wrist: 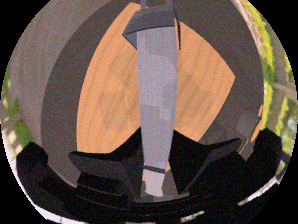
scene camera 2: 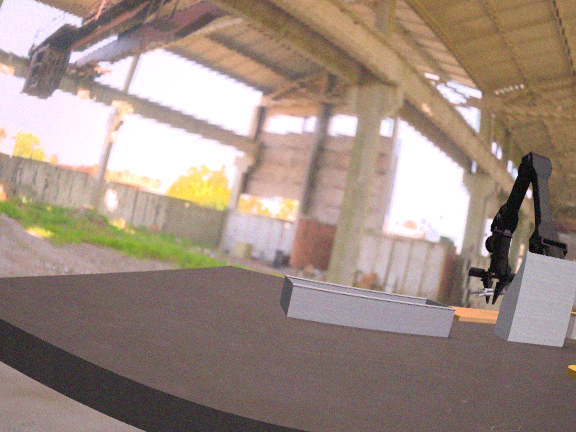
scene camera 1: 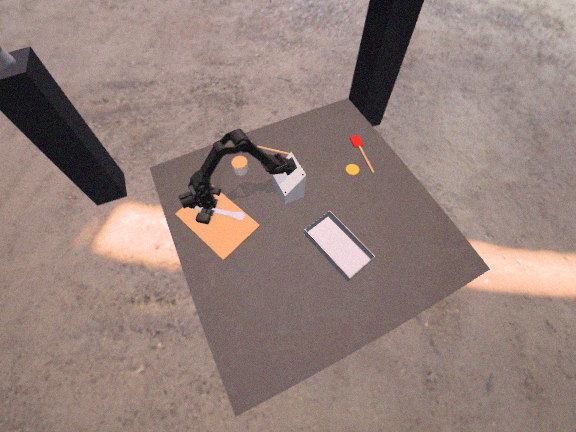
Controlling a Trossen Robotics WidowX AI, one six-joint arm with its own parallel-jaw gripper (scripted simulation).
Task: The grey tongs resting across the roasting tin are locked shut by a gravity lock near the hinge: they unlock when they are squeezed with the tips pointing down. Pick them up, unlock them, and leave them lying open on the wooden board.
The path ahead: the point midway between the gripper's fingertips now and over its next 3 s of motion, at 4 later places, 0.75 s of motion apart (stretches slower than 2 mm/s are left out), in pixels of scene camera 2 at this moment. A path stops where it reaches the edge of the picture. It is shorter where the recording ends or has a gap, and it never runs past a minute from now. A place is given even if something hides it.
My gripper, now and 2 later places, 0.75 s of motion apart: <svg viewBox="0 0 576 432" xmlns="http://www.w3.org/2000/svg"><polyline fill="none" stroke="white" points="489,304 531,287 537,270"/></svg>
